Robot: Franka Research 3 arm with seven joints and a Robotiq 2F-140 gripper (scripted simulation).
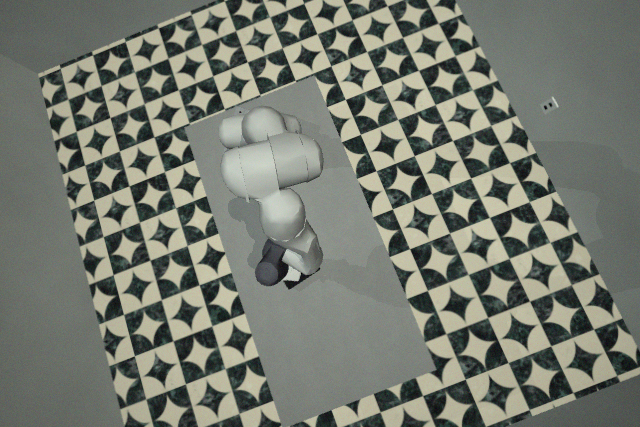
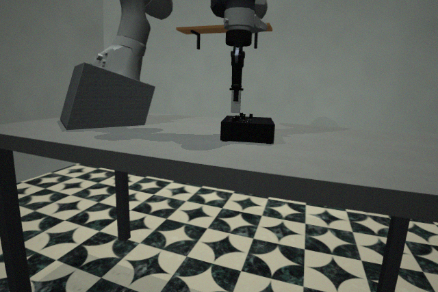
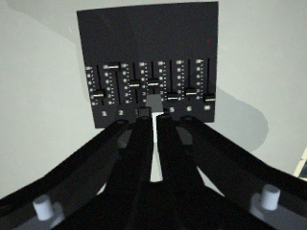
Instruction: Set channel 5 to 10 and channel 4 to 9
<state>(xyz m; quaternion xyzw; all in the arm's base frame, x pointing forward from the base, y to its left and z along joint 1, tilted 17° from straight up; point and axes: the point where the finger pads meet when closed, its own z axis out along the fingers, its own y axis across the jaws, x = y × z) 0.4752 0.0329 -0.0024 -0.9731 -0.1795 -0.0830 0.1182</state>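
The channel 4 fader cap is 20 mm ahead of my hand, 10 mm to the left of it and 40 mm below it. Also, from my hand: channel 5 fader cap (10 mm ahead, 20 mm to the right, 40 mm below); channel 6 fader cap (30 mm ahead, 40 mm to the right, 40 mm below); channel 2 fader cap (30 mm ahead, 60 mm to the left, 40 mm below).
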